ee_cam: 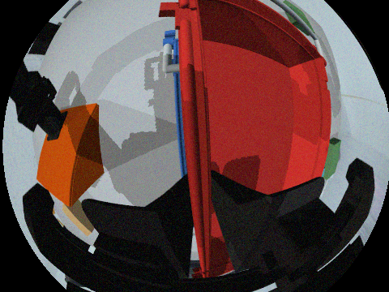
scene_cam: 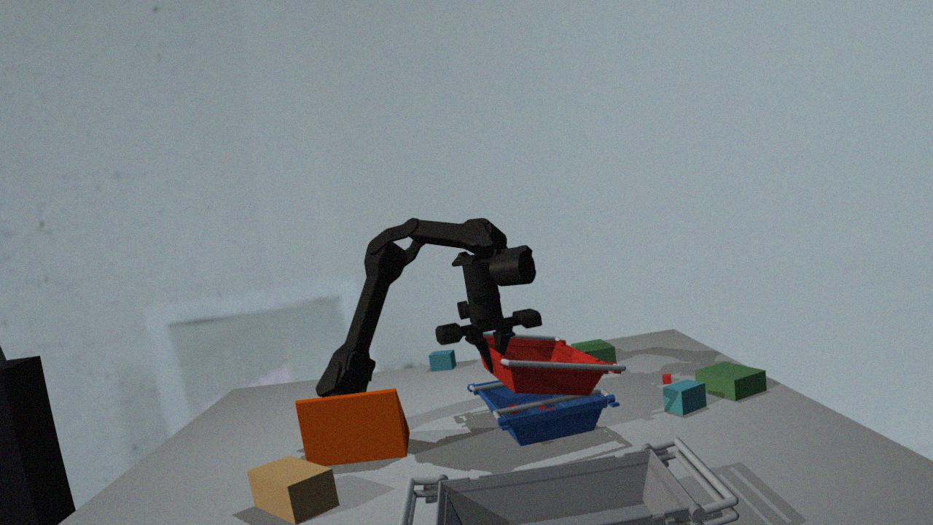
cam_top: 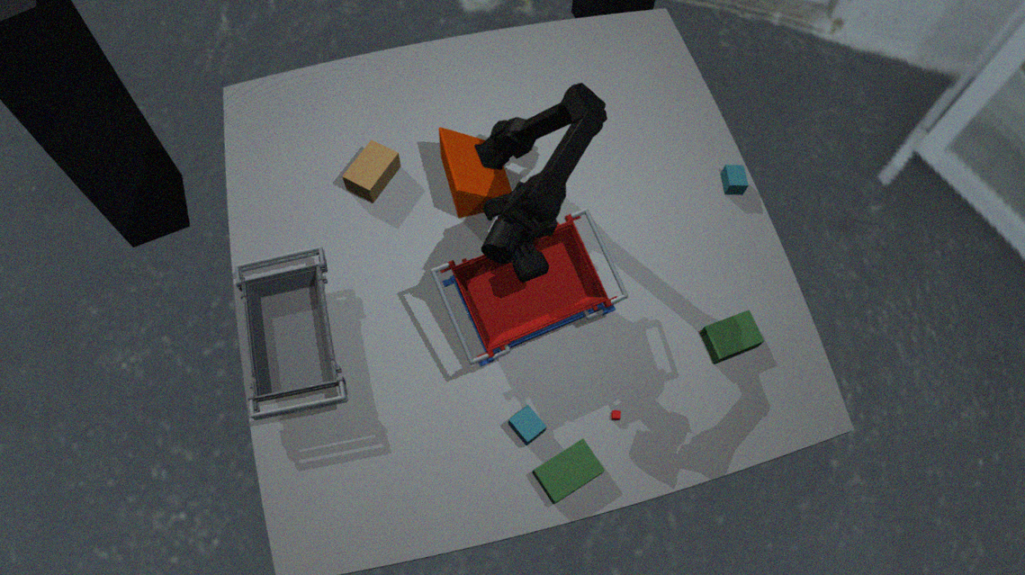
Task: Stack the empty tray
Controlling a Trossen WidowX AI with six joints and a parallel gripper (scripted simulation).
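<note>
Now: gripper tip 8 cm short of the red tray and 1 cm below it. From my gripper tip the other things lie so: red cube: 37 cm ahead, 9 cm to the left, 10 cm below; tan block: 36 cm behind, 22 cm to the right, 8 cm below.
</note>
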